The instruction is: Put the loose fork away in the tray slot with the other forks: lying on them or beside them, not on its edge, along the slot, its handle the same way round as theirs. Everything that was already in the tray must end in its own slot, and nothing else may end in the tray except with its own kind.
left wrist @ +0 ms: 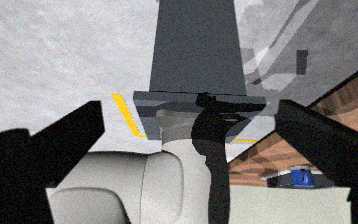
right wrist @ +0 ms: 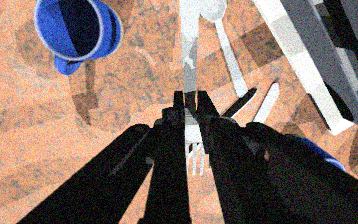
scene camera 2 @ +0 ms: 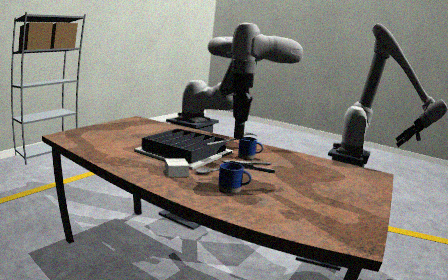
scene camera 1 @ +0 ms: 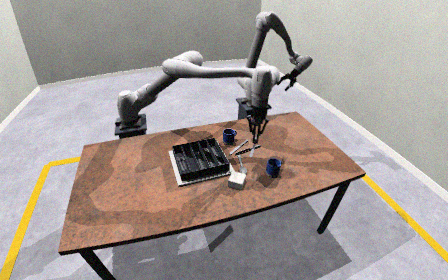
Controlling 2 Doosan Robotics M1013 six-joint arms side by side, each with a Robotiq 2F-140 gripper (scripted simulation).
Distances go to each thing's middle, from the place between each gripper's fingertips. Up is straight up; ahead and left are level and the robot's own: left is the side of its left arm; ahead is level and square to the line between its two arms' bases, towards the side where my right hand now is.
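With my right gripper (scene camera 2: 238, 138), I'm 10 cm past the black tray (scene camera 1: 192, 160), 32 cm to the left of it and 14 cm above it.
My left hand is 69 cm short of the black tray, 104 cm to the left of it and 8 cm above it.
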